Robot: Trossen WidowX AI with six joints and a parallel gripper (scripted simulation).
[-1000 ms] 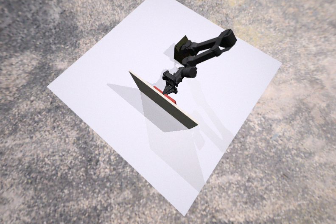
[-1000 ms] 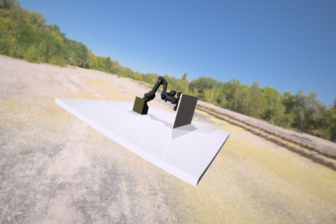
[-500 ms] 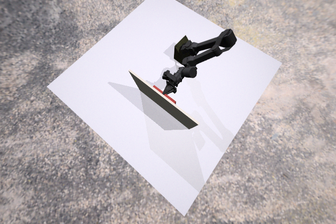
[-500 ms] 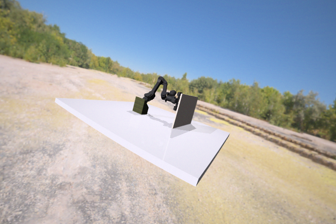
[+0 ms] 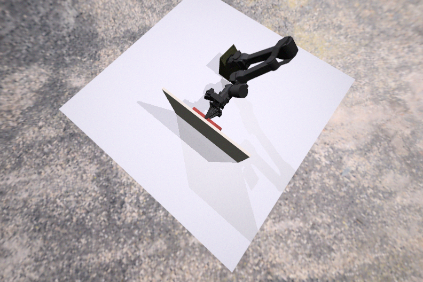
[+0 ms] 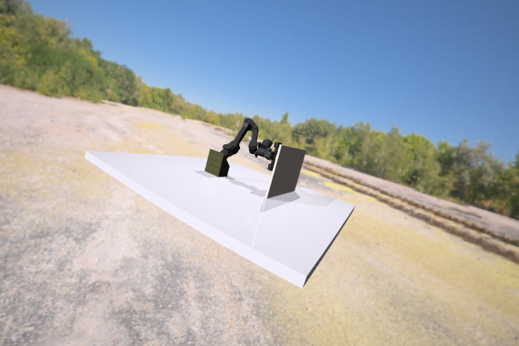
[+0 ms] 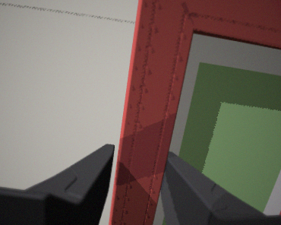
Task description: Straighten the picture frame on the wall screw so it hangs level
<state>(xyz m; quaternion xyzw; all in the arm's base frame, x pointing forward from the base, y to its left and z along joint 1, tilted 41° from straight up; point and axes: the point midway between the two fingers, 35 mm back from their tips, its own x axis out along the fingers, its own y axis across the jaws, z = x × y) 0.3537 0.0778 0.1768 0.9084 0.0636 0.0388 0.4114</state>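
The picture frame lies 50 mm below my gripper tip and 10 mm ahead of it. Round my gripper tip: wall panel (70 mm below, 20 mm to the left, 20 mm ahead).
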